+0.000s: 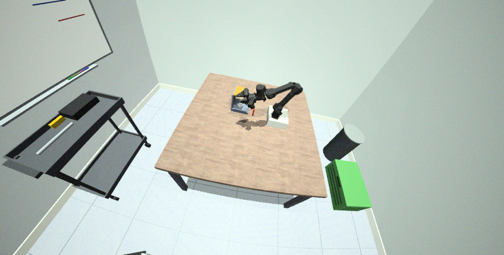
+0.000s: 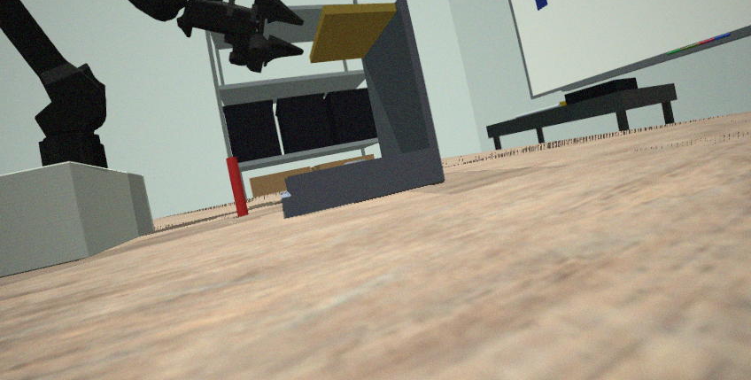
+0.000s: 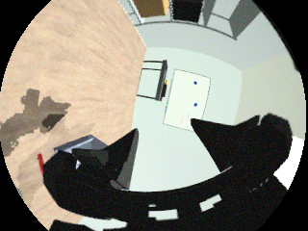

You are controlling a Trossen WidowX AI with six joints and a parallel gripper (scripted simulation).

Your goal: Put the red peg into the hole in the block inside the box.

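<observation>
Now: the red peg 13 cm behind my gripper tip, 19 cm to the right of it and 27 cm below it. The rest, counted from my gripper tip: yellow roof 6 cm ahead, 23 cm to the right, 11 cm below.
</observation>
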